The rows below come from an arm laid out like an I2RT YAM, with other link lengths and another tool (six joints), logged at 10 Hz.
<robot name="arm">
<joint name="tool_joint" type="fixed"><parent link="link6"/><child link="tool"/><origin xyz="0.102 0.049 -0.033" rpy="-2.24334 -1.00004 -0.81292"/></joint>
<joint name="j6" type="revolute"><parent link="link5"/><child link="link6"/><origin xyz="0.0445 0 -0.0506" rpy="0 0 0"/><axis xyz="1 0 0"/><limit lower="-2.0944" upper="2.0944"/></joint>
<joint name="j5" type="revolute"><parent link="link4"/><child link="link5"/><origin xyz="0.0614 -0.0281 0.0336" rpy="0 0 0"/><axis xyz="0 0 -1"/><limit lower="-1.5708" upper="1.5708"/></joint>
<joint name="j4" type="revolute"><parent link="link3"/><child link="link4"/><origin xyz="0.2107 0.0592 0.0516" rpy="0 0 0"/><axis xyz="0 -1 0"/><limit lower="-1.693" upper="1.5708"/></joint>
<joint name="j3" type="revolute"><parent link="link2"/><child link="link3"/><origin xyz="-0.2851 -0.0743 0" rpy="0 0 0"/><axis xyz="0 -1 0"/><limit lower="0" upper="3.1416"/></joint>
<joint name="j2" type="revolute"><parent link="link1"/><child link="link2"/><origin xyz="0.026 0.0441 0.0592" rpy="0 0 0"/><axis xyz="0 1 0"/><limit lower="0" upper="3.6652"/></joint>
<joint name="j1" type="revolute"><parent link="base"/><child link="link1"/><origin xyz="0 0 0.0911" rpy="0 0 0"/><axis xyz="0 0 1"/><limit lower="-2.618" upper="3.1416"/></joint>
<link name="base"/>
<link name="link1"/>
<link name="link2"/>
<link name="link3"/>
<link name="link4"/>
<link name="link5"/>
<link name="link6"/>
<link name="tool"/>
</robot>
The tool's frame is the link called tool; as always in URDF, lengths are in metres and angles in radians.
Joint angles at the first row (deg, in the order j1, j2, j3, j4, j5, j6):
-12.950, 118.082, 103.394, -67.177, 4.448, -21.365
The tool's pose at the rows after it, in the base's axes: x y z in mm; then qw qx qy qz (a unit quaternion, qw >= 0):
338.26 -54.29 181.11 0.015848 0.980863 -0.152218 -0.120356
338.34 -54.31 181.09 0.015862 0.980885 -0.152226 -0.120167
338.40 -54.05 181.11 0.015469 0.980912 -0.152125 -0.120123
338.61 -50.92 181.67 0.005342 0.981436 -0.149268 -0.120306
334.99 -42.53 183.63 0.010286 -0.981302 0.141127 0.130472
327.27 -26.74 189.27 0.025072 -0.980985 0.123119 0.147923
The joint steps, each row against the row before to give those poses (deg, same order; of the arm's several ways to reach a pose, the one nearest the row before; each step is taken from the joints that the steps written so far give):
-0.022, 0.001, 0.002, -0.023, 0.000, -0.022
-0.001, 0.000, -0.002, 0.023, 0.000, -0.001
0.023, 0.000, 0.001, 0.000, -0.044, 0.023
0.000, 0.000, -0.001, -0.109, -1.202, -0.022
0.458, -0.023, 0.020, -1.354, -1.814, 0.000
1.597, -0.415, 0.111, -2.646, -1.836, -0.043

